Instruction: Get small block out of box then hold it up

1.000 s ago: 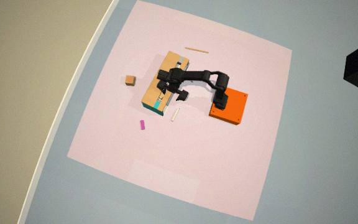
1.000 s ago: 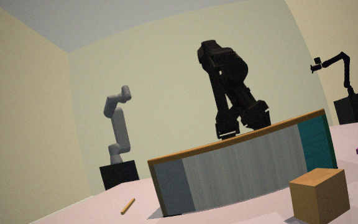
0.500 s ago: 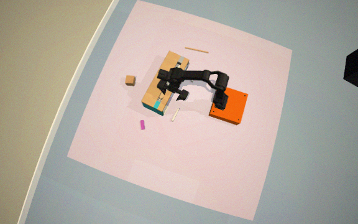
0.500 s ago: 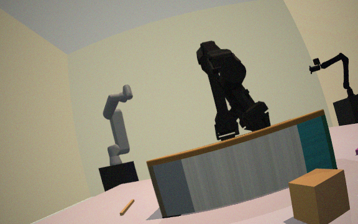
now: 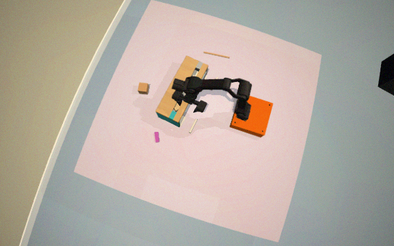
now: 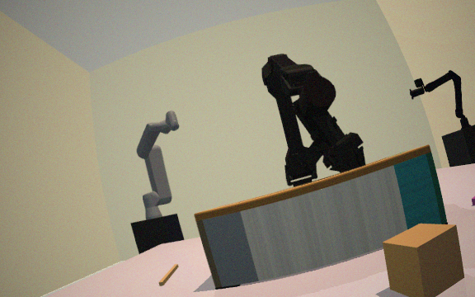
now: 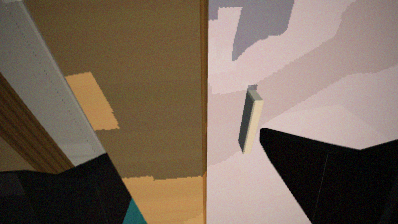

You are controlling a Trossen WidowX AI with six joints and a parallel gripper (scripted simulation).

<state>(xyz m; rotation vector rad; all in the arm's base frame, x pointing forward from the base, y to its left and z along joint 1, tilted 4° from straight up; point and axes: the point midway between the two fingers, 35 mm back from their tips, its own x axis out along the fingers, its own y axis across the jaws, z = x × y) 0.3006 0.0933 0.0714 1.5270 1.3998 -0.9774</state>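
Now: the tan block 6 cm ahead of my gripper tip and 2 cm to the left of it. From my gripper tip the other things lie so: thin wooden stick 44 cm to the right, 8 cm below, 1 cm behind; clear-fronted box 10 cm to the right, 3 cm ahead, 2 cm below.
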